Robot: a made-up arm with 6 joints.
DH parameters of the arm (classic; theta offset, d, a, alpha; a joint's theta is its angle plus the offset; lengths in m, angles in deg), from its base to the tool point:
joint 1: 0 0.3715 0.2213 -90
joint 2: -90 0 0.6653 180
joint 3: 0 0 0.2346 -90
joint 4: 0 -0.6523 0 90
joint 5: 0 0 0 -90
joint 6: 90 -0.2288 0 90
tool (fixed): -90 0 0 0
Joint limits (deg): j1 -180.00..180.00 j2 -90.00..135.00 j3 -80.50..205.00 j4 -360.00..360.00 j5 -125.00..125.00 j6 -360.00..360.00
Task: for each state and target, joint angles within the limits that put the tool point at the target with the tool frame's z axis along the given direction. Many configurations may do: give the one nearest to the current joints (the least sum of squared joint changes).
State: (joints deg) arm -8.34 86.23 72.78 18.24 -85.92 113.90
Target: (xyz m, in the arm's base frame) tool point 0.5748 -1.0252 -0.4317 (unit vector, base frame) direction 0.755 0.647 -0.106
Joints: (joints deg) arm -58.60 112.87 53.96 10.98 -92.56 89.50
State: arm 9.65 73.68 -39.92 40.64 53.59 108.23
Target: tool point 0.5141 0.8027 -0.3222 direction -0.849 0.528 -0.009
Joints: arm 57.37 73.22 -38.85 -0.04 54.50 90.93
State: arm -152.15 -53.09 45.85 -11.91 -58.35 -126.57
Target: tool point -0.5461 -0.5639 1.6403 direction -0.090 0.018 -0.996
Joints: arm -140.30 -0.43 39.29 -33.02 -43.02 -150.18
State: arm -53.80 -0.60 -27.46 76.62 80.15 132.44
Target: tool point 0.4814 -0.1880 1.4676 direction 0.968 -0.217 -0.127
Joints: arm -42.14 -20.75 -8.26 56.71 106.26 148.14
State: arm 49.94 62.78 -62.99 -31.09 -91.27 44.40
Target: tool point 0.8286 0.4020 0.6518 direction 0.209 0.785 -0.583
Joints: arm 20.95 22.51 -19.26 -22.65 -115.99 34.22
